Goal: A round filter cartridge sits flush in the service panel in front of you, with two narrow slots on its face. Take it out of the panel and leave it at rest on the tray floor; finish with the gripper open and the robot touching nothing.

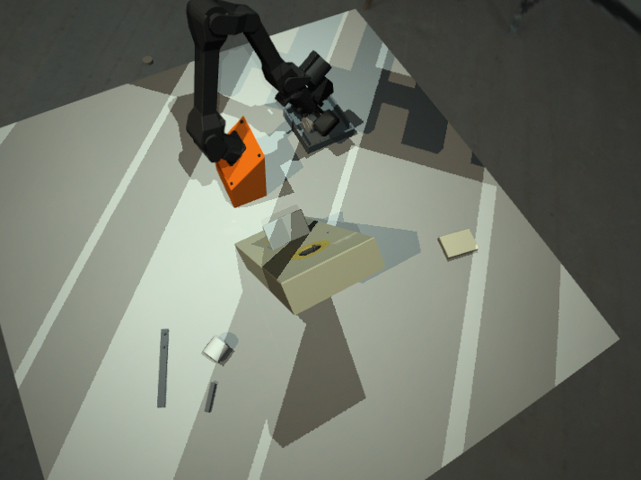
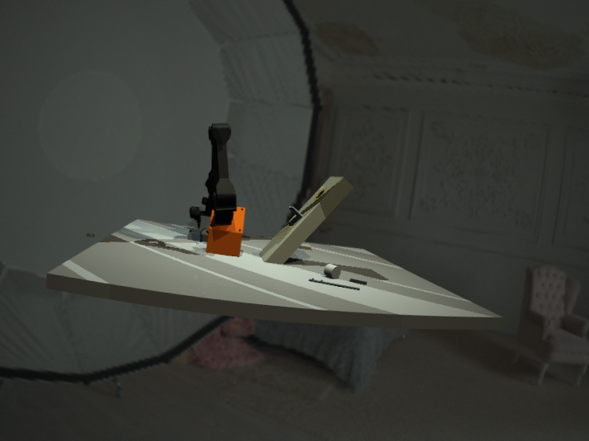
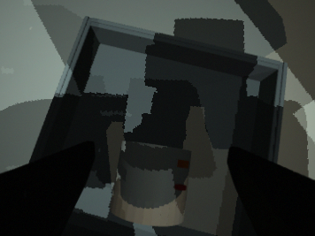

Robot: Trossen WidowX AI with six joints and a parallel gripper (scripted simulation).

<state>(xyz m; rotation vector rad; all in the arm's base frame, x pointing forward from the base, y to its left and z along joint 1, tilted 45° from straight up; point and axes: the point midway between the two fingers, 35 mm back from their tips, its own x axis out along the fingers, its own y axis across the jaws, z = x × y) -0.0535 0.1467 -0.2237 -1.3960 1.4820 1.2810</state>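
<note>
Right now the round filter cartridge is 10 mm to the right of my gripper tip and 10 mm below it. Round my gripper tip: beige card: 500 mm ahead, 140 mm to the left, 40 mm below; grey square tray: 40 mm below, 10 mm to the left.
</note>
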